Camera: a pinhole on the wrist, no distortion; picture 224 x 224 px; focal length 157.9 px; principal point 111.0 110.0 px. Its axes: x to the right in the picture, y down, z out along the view. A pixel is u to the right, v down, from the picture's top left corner.
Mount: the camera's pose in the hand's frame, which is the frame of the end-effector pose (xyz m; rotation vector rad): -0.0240 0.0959 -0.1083 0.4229 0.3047 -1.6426
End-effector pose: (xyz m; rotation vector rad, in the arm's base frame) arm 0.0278 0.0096 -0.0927 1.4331 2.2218 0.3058
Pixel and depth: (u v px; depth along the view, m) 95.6 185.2 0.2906
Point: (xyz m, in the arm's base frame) 0.0664 0.0681 -0.2731
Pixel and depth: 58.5 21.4 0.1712
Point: 0.1712 -0.0772 -0.0783
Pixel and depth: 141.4 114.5 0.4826
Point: 0.0330 -0.1523 -0.4050
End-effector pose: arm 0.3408 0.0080 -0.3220 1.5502 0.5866 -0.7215
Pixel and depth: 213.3 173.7 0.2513
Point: 0.2370 -0.0246 -0.4680
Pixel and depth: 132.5 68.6 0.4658
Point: 0.0708 -0.2402 -0.2899
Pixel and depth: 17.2 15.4 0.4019
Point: 0.2324 -0.3398 -0.0189
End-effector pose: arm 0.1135 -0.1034 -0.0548 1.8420 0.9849 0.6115
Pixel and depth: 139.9 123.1 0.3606
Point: 0.1878 -0.1934 -0.2488
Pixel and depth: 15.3 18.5 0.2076
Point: 0.1725 -0.3262 0.0059
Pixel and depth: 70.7 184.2 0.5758
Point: 0.5665 -0.1622 -0.3207
